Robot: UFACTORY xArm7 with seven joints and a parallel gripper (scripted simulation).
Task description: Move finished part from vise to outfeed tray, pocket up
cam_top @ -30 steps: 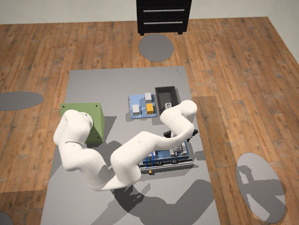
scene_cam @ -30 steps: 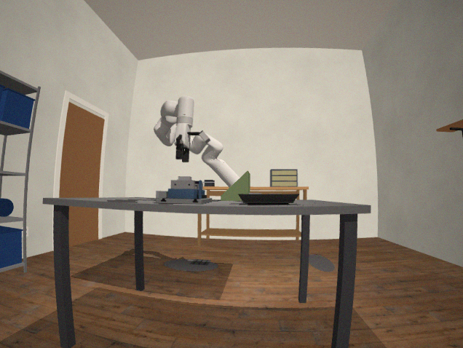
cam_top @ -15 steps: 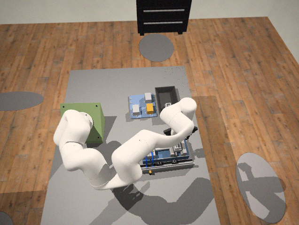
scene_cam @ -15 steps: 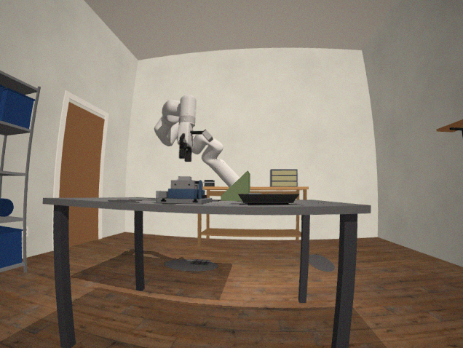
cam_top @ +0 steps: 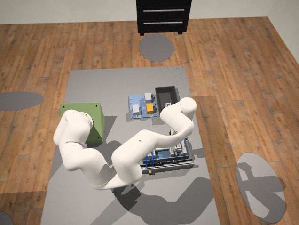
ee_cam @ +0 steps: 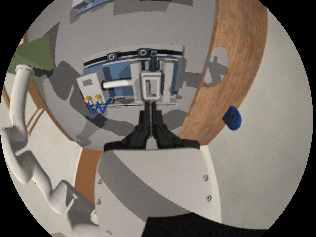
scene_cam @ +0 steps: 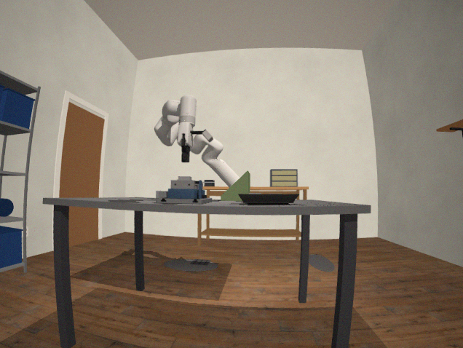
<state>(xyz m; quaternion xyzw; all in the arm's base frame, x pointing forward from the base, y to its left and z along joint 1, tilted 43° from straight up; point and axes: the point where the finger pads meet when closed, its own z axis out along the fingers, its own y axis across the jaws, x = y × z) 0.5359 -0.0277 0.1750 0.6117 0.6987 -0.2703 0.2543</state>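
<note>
Now: hand 160 mm above the vise, 60 mm past it and 10 mm to the left of it. Also, from my hand: yellow block: 300 mm to the left, 170 mm below, 140 mm behind; fixture plate: 340 mm to the left, 190 mm below, 190 mm behind.
</note>
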